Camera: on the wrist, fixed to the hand. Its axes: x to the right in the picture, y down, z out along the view.
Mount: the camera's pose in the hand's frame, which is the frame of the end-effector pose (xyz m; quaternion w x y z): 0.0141 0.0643 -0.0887 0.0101 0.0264 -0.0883 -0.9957
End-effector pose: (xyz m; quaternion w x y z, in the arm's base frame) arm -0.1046 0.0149 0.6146 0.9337 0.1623 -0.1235 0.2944
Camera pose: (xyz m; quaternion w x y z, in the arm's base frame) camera -0.1193 0.1052 0.5527 0.2874 0.1752 0.0857 -0.9377
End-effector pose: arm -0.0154 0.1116 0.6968 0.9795 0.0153 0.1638 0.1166
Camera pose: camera -0.0456 0.1767 0.6128 0.1400 -0.1268 -0.0665 -0.9797
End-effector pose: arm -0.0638 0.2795 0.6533 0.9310 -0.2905 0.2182 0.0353
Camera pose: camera -0.0977 0.2826 0.5482 0.0715 -0.1925 -0.3683 -0.9067
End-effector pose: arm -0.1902 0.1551 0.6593 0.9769 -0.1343 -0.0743 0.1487
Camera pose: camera -0.1779 0.1973 0.5580 0.1549 0.1115 -0.2168 -0.9574
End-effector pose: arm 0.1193 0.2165 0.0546 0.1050 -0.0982 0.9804 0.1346
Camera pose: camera 0.0757 0.2497 0.1505 0.2242 -0.9625 -0.0936 -0.1204
